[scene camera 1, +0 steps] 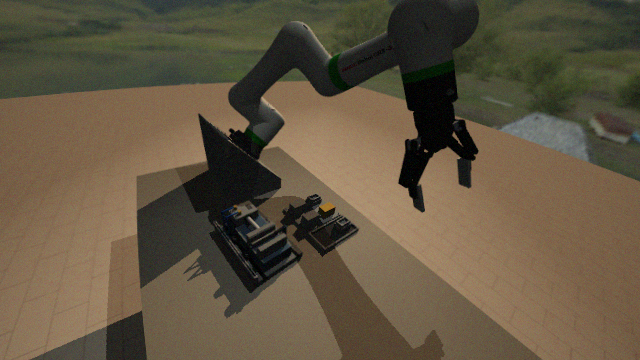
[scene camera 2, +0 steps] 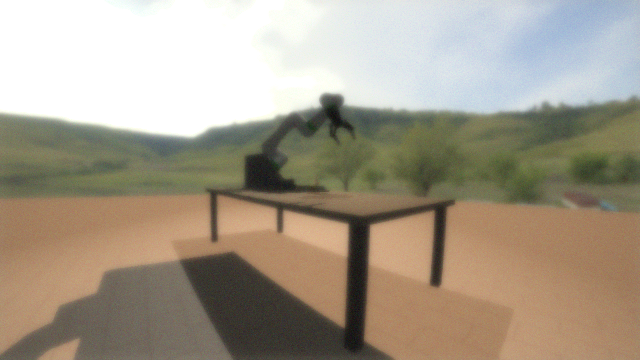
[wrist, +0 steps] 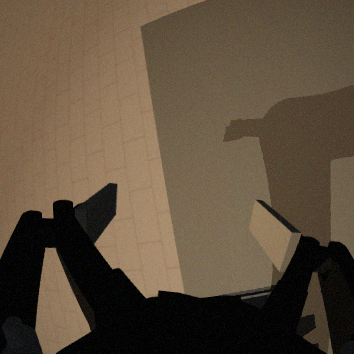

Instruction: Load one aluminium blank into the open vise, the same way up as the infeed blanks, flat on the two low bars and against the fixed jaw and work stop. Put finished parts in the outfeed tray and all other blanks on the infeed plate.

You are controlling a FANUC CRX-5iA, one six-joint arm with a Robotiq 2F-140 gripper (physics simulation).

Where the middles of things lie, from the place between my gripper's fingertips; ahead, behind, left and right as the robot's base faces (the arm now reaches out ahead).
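Labels:
As for the outfeed tray (scene camera 1: 326, 235), it is far below my hand. The tray is also far behind my hand, and a touch to the left of it.

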